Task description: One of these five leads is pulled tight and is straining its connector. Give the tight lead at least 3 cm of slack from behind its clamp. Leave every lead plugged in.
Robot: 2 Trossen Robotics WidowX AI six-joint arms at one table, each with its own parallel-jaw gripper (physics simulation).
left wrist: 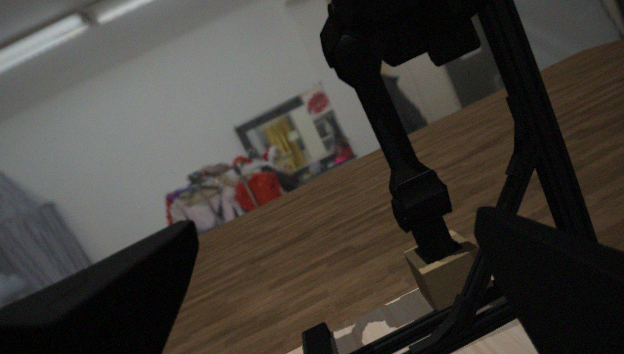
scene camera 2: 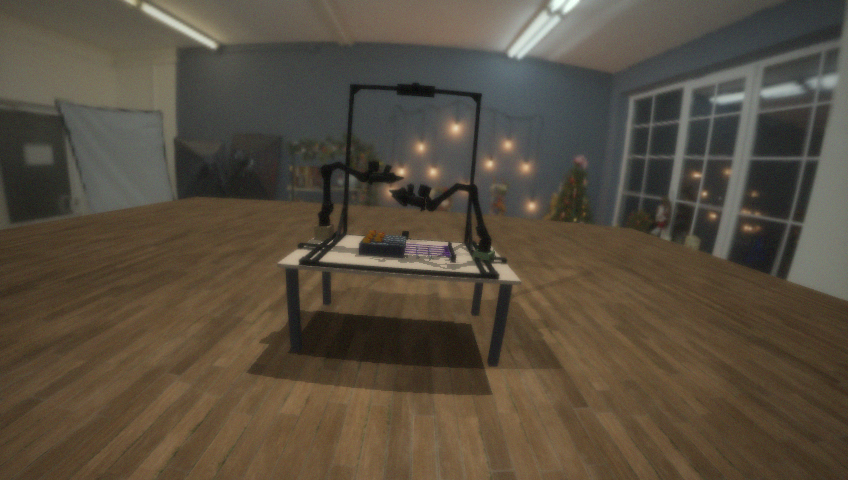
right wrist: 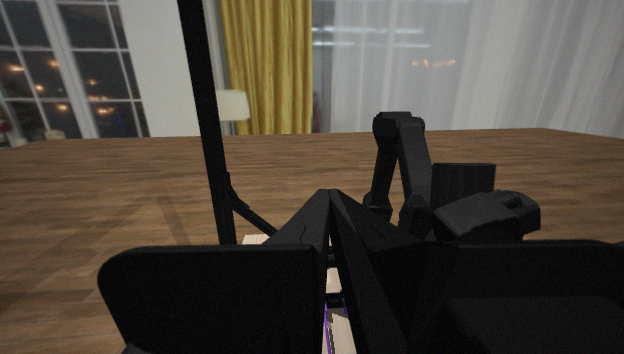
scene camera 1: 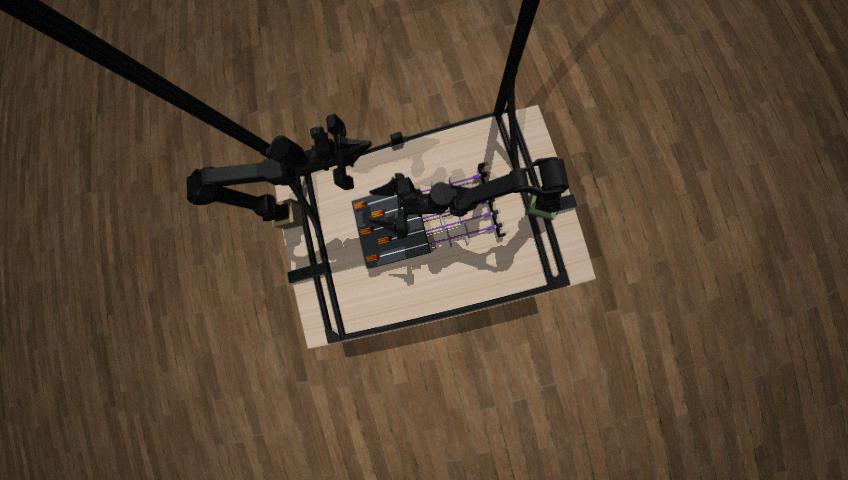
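Pixels of known places: left gripper, between the fingertips: (left wrist: 335, 226) (scene camera 2: 390, 193) (scene camera 1: 369, 205); right gripper, between the fingertips: (scene camera 2: 403, 177) (right wrist: 327, 198) (scene camera 1: 371, 142); left arm's base, origin of its link: (scene camera 2: 484, 251) (scene camera 1: 545, 202); right arm's base, origin of its link: (left wrist: 437, 249) (scene camera 2: 324, 225) (scene camera 1: 281, 212).
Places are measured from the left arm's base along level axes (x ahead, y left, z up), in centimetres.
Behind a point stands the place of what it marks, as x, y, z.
A dark board (scene camera 1: 413, 248) (scene camera 2: 384, 247) lies mid-table with several orange connectors (scene camera 1: 372, 257) @(56.3, 37.4, 3.2) (scene camera 2: 374, 235) @(65.2, 19.9, 0.9) along its left edge. Purple leads (scene camera 1: 460, 221) @(28.6, 14.9, -3.0) (scene camera 2: 427, 250) @(29.2, 15.5, -3.0) run right from the board to a black clamp bar (scene camera 1: 496, 219) (scene camera 2: 452, 252). I cannot tell which lead is tight. My left gripper (scene camera 1: 387, 206) (scene camera 2: 399, 195) @(53.3, 21.9, 28.6) is open and empty, high above the board's connector end. Its wrist view tilts away from the board toward the floor and the right arm's base. My right gripper (scene camera 1: 366, 143) @(54.2, 7.8, 37.5) (scene camera 2: 396, 178) @(54.2, 7.8, 37.5) (right wrist: 327, 198) @(54.2, 7.8, 37.5) is shut and empty, raised near the table's far left corner.
The light wooden table (scene camera 1: 451, 286) @(25.0, 40.1, -5.7) (scene camera 2: 341, 257) @(61.1, 53.2, -5.7) carries a black gantry frame (scene camera 1: 513, 71) @(24.6, -30.7, 23.5) (scene camera 2: 351, 143) @(98.0, 10.6, 58.2). The right arm stands on a tan block (scene camera 1: 286, 214) @(96.0, 31.2, 4.6) (left wrist: 440, 277) @(93.9, 30.9, 1.5), the left arm on a green base (scene camera 1: 538, 210) @(1.7, 3.5, 0.1) (scene camera 2: 484, 254) @(-1.9, 5.0, -0.6).
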